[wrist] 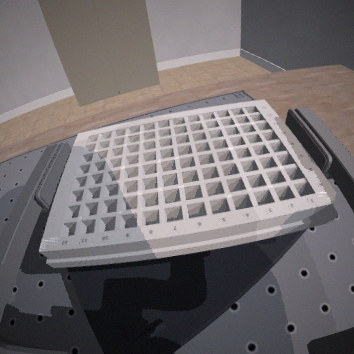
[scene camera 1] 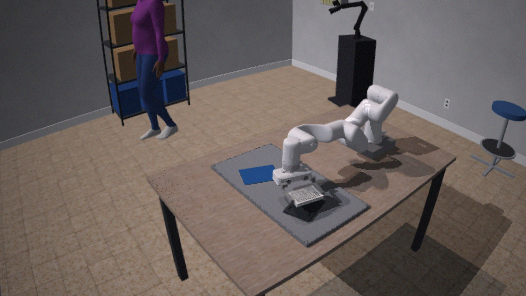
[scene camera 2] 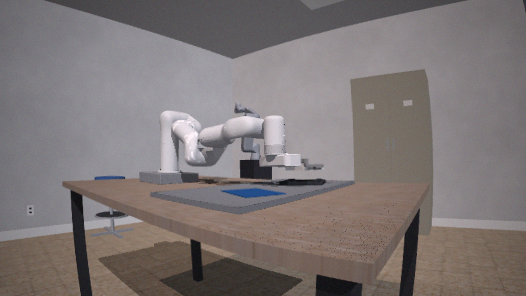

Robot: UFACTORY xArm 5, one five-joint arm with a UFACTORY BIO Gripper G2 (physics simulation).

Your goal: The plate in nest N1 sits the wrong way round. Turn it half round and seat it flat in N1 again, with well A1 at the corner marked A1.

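The white well plate (scene camera 1: 305, 195) (wrist: 185, 172) is held in the air above the black nest (scene camera 1: 299, 212) (scene camera 2: 300, 182) (wrist: 225, 282), clear of it and turned at an angle to its edges. My gripper (scene camera 1: 304, 192) (wrist: 182, 159) is shut on the plate, with one finger at each short end. In the wrist view the plate's wells face up, and small column numbers run along its near edge, with the low ones at the right. The nest's A1 corner mark cannot be read.
The nest stands on a grey perforated mat (scene camera 1: 320, 232) (scene camera 2: 200, 198) on the wooden table (scene camera 1: 200, 215). A flat blue sheet (scene camera 1: 256, 174) (scene camera 2: 253, 192) lies on the mat, beside the arm's wrist in scene camera 1. A person (scene camera 1: 149, 55) stands beyond the table near shelves.
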